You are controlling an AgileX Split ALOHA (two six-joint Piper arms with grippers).
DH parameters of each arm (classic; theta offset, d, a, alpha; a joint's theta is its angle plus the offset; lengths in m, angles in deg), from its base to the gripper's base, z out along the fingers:
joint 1: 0 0.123 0 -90
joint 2: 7.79 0 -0.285 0
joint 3: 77.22 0 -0.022 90
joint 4: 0 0.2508 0 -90
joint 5: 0 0 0.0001 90
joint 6: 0 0.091 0 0
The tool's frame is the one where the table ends.
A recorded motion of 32 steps. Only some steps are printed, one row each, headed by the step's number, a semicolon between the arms.
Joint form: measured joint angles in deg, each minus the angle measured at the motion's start. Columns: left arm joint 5, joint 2, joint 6, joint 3, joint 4, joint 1; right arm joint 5, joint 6, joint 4, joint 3, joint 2, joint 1.
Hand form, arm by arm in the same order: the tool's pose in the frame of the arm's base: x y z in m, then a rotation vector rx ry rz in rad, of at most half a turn. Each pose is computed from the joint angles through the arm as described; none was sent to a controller.
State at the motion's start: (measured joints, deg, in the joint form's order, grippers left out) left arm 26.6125 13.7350 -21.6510 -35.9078 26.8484 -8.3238; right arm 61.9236 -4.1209 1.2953 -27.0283 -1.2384 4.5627
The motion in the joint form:
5: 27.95 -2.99 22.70 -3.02 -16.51 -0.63; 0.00 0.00 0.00 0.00 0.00 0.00
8: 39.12 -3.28 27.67 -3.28 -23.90 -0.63; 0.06 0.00 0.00 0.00 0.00 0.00
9: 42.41 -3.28 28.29 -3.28 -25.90 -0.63; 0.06 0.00 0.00 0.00 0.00 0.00
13: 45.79 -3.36 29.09 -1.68 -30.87 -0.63; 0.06 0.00 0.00 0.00 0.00 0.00
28: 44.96 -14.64 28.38 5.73 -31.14 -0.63; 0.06 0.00 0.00 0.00 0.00 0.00
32: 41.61 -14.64 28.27 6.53 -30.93 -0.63; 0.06 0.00 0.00 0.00 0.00 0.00
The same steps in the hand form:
5: 0.0136 0.0113 0.3370 0.1728 1.9264 0.1203; -0.0058 0.0014 0.2677 -0.1580 2.0650 0.0319
8: 0.0034 0.0038 0.3215 0.2722 2.1110 0.0322; -0.0059 0.0014 0.2676 -0.1581 2.0661 0.0319
9: 0.0001 0.0014 0.3171 0.2944 2.1669 -0.0026; -0.0059 0.0014 0.2676 -0.1581 2.0661 0.0319
13: -0.0019 -0.0059 0.3055 0.3349 2.2470 -0.1012; -0.0059 0.0014 0.2676 -0.1581 2.0661 0.0319
28: -0.0201 -0.0034 0.2699 0.3128 2.1675 -0.1131; -0.0059 0.0014 0.2676 -0.1581 2.0661 0.0319
32: -0.0155 -0.0037 0.2706 0.3008 2.1244 -0.1102; -0.0059 0.0014 0.2676 -0.1581 2.0661 0.0319

